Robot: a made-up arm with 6 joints.
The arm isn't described. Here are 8 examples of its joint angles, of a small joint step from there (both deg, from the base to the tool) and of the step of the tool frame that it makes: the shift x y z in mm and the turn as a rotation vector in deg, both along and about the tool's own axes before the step.
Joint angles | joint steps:
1: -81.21 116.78 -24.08 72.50 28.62 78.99 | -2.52 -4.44 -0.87 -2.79 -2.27 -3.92
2: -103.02 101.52 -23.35 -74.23 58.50 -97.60 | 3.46 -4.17 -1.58 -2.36 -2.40 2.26
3: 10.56 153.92 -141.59 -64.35 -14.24 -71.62 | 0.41 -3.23 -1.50 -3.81 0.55 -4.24
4: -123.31 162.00 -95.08 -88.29 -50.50 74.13 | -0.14 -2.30 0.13 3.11 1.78 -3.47
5: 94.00 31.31 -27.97 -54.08 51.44 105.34 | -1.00 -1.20 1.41 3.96 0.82 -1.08
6: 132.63 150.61 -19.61 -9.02 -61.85 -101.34 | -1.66 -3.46 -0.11 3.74 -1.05 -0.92
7: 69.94 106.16 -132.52 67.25 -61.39 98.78 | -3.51 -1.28 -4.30 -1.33 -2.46 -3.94
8: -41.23 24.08 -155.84 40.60 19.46 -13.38 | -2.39 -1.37 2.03 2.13 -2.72 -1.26
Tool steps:
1: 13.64 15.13 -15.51 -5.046 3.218 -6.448
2: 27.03 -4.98 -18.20 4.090 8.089 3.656
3: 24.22 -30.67 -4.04 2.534 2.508 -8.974
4: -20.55 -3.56 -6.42 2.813 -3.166 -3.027
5: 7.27 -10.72 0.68 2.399 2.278 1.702
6: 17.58 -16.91 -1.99 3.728 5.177 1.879
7: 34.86 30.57 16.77 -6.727 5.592 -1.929
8: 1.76 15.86 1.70 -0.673 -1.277 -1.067
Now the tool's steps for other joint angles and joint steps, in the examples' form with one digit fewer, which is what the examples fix.
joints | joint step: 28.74 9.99 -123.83 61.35 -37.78 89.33 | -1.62 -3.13 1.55 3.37 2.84 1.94
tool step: 17.9 -2.7 -8.0 2.84 0.25 4.57
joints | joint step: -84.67 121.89 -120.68 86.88 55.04 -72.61 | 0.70 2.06 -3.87 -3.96 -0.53 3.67
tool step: 2.5 -2.2 6.1 0.69 2.00 -0.10
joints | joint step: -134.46 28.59 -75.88 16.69 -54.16 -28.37 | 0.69 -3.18 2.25 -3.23 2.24 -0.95
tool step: -10.0 2.1 -4.5 -2.92 0.05 -2.05
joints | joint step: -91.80 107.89 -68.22 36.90 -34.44 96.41 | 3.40 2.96 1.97 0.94 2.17 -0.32
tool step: -3.2 -46.3 -6.5 7.68 -0.93 -1.71
